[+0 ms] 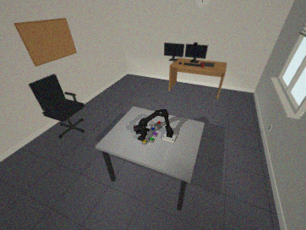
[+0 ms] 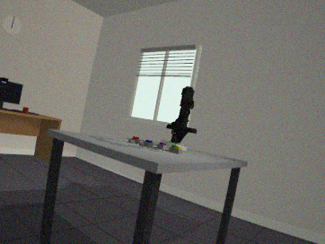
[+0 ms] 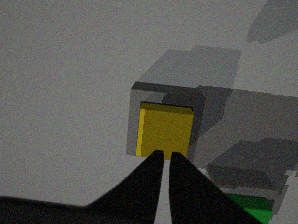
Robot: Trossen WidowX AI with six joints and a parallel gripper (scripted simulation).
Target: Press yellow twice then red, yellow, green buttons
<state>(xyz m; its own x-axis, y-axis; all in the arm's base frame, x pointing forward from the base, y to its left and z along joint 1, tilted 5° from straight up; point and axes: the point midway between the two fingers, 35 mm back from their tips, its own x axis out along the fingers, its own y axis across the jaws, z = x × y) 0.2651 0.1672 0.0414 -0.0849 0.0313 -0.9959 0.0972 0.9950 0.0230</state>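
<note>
Now: the yellow button 3 cm below my gripper tip. The rest, counted from my gripper tip: purple button: 16 cm to the right, 8 cm behind, 3 cm below; then green button: 7 cm behind, 6 cm to the right, 3 cm below; then blue button: 24 cm to the right, 3 cm below, 3 cm behind.
</note>
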